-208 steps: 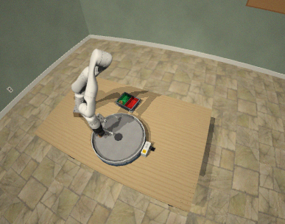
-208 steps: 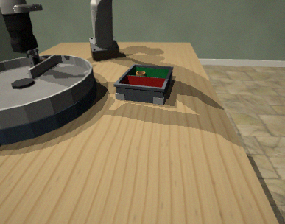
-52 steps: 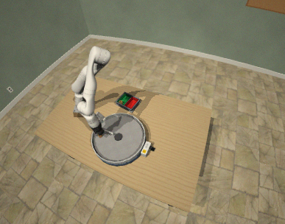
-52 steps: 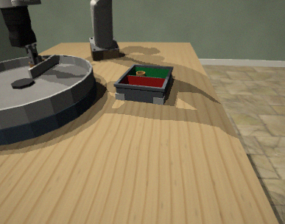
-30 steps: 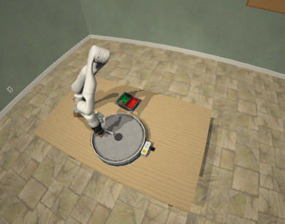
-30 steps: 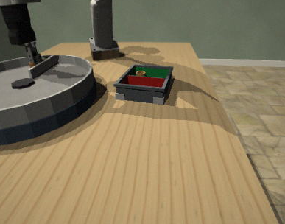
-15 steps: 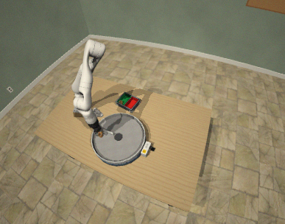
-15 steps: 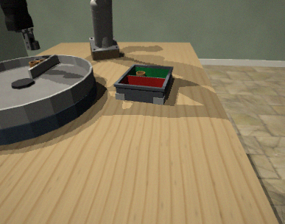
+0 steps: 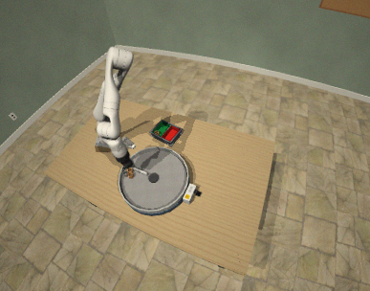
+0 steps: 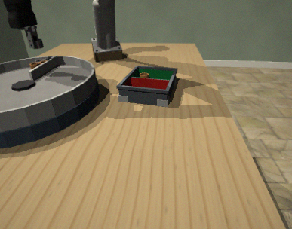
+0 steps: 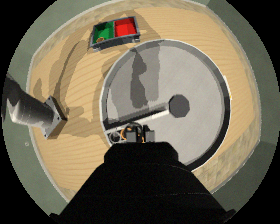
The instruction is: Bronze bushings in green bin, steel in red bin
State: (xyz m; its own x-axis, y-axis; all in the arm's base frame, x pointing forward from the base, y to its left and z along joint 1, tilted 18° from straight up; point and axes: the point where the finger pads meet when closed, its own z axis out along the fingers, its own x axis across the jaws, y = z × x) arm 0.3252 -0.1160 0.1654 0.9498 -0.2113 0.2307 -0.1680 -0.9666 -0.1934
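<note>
Right now my hand is 370 mm to the right of the bin, 130 mm above it and 30 mm past it. Round my hand: grey turntable: 110 mm ahead, 100 mm below, 30 mm to the left.
</note>
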